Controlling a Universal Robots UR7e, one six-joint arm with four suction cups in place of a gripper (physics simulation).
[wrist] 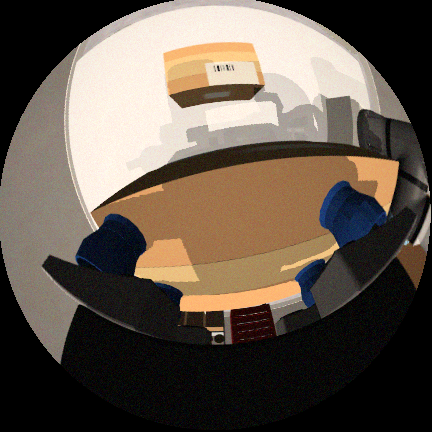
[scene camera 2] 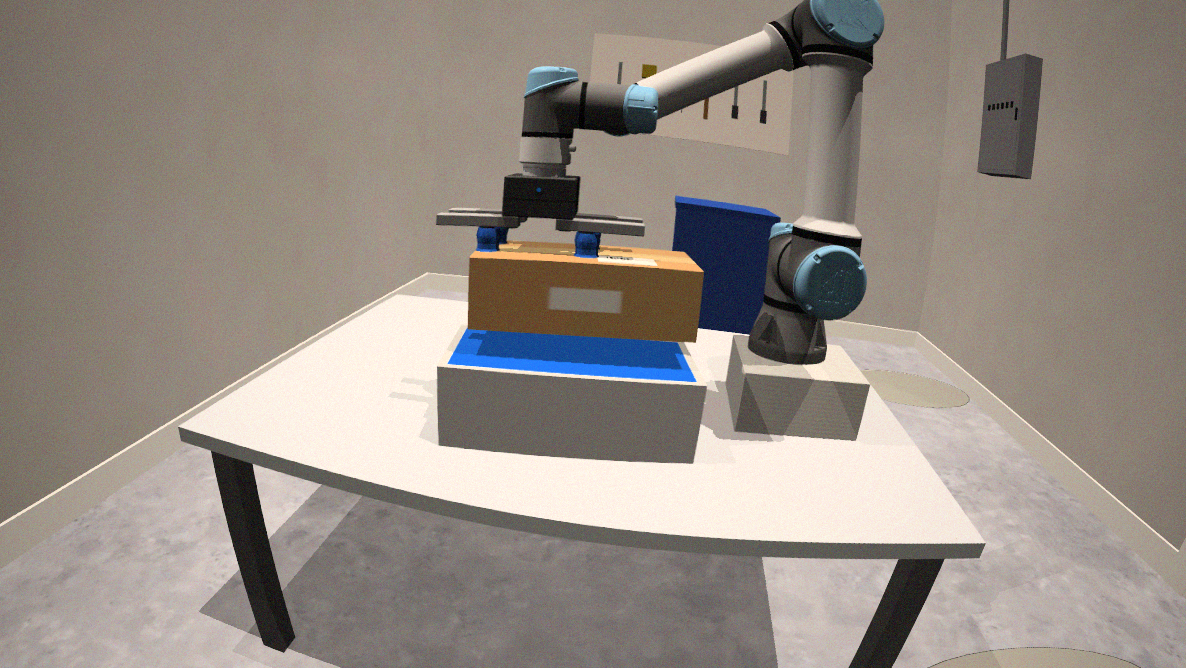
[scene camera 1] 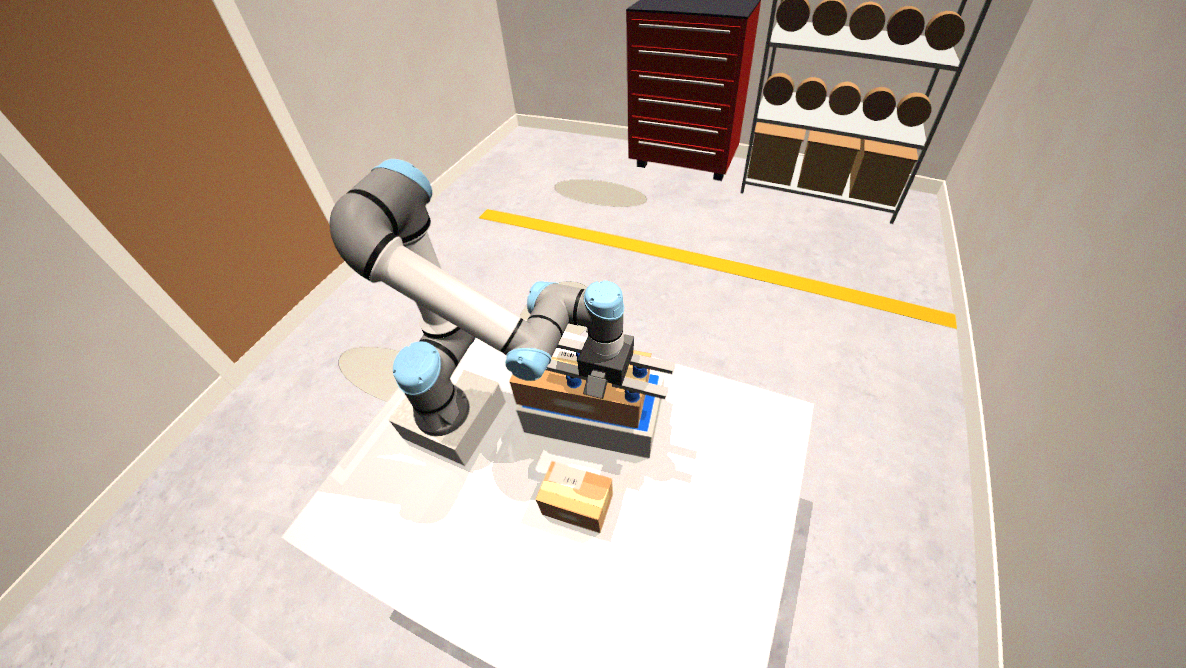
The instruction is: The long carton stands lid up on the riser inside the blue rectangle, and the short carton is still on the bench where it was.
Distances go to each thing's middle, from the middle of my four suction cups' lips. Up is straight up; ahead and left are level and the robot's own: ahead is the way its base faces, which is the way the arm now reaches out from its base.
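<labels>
Long carton (scene camera 2: 527, 287): 6 cm below my suction cup and 7 cm behind it. Riser (scene camera 2: 611, 399): 21 cm below my suction cup, 3 cm to the left of it, 6 cm behind it. Short carton (scene camera 1: 578, 497): 22 cm below my suction cup, 22 cm to the right of it. Going by their middles, of the things named here the long carton is the nearest to my suction cup and the short carton is the farthest from it.
</labels>
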